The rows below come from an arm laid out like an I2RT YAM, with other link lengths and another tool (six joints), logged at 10 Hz.
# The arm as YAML. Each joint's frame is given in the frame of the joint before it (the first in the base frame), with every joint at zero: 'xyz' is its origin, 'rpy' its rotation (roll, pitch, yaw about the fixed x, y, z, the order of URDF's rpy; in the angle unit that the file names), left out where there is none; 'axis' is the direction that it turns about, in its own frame. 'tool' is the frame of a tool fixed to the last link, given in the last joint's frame.
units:
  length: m
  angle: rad
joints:
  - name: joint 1
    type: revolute
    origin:
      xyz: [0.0, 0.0, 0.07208]
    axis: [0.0, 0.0, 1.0]
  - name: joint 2
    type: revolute
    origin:
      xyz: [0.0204, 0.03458, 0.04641]
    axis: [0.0, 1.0, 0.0]
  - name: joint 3
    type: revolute
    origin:
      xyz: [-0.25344, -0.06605, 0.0]
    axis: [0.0, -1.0, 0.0]
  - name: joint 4
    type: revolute
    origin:
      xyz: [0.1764, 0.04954, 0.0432]
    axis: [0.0, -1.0, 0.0]
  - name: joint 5
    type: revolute
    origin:
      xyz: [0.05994, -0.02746, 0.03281]
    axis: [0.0, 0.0, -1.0]
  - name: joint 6
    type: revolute
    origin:
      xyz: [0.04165, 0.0, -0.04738]
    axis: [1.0, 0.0, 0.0]
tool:
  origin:
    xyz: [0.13, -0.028, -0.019]
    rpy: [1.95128, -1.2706, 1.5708]
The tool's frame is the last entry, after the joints.
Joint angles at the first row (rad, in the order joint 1, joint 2, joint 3, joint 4, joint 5, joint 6):
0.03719 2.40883 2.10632 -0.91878 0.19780 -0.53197
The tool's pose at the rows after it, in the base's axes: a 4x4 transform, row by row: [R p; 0 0 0 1], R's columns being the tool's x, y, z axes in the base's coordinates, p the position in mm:
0.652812, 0.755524, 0.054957, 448.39; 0.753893, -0.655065, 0.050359, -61.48; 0.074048, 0.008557, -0.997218, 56.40; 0, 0, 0, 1
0.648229, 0.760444, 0.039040, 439.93; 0.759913, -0.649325, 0.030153, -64.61; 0.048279, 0.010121, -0.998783, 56.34; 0, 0, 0, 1
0.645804, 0.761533, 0.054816, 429.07; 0.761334, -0.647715, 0.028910, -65.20; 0.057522, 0.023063, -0.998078, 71.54; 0, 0, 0, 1
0.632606, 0.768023, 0.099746, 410.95; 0.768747, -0.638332, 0.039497, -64.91; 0.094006, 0.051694, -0.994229, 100.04; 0, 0, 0, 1
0.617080, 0.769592, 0.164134, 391.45; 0.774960, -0.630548, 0.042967, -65.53; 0.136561, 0.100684, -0.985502, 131.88; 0, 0, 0, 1
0.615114, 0.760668, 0.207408, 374.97; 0.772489, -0.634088, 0.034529, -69.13; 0.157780, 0.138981, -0.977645, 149.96; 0, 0, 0, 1
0.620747, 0.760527, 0.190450, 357.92; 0.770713, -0.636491, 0.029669, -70.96; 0.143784, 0.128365, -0.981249, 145.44; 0, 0, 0, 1
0.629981, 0.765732, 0.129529, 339.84; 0.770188, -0.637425, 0.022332, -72.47; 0.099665, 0.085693, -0.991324, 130.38; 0, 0, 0, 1
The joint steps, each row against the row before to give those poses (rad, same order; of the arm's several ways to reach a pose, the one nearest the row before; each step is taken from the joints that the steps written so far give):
0.00038 -0.00724 -0.05109 0.03203 0.01258 -0.00878
-0.00037 -0.02901 -0.06184 0.01946 0.01641 -0.01410
0.00001 -0.07897 -0.07703 0.01448 0.00115 -0.00266
-0.00270 -0.14535 -0.12405 0.02714 -0.01298 -0.01185
-0.00189 -0.15602 -0.11249 0.02437 -0.00495 -0.01143
-0.00459 -0.10680 -0.08544 0.02289 0.00838 -0.00307
-0.00191 -0.05263 -0.09115 0.02098 0.00419 0.00000
-0.00036 -0.01604 -0.07903 0.00118 0.00574 -0.00074

